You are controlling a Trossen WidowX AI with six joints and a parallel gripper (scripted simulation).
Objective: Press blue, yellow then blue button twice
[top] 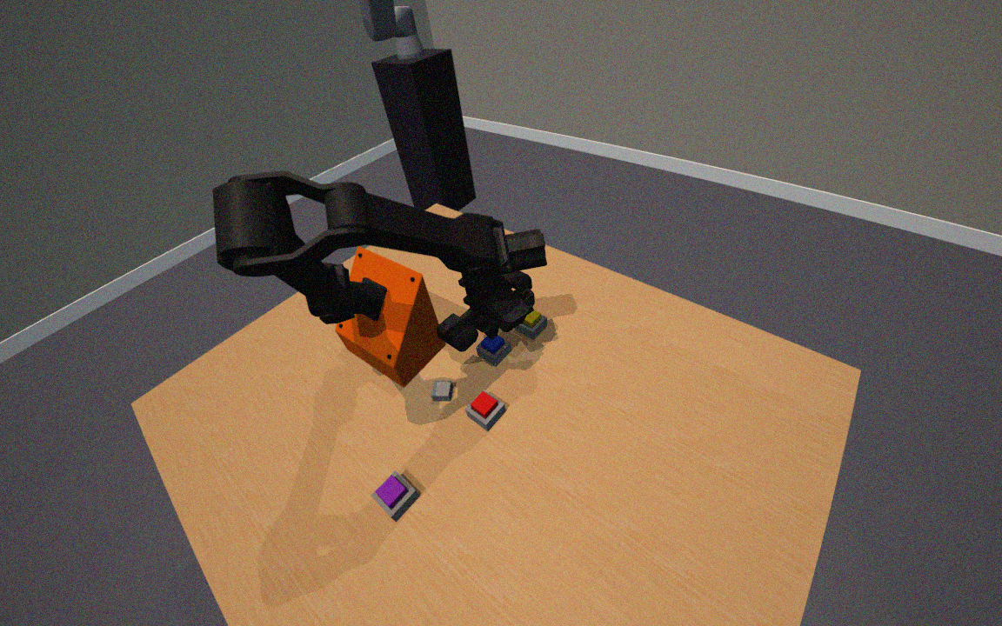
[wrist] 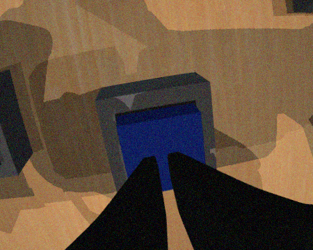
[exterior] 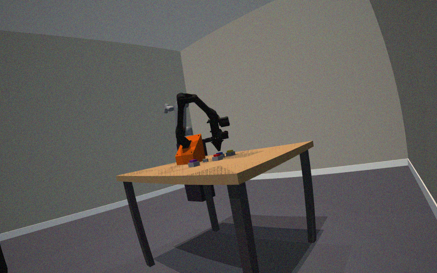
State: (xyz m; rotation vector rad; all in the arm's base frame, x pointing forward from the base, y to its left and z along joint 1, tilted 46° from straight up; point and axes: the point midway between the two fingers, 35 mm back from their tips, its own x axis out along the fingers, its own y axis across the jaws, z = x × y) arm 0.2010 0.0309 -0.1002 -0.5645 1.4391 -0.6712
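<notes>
Right now the blue button is 20 mm below my gripper tip. From my gripper tip the other things lie so: yellow button: 90 mm to the left, 20 mm below, 20 mm ahead; small grey block: 130 mm to the right, 40 mm below, 30 mm behind; red button: 120 mm to the right, 70 mm ahead, 20 mm below.
</notes>
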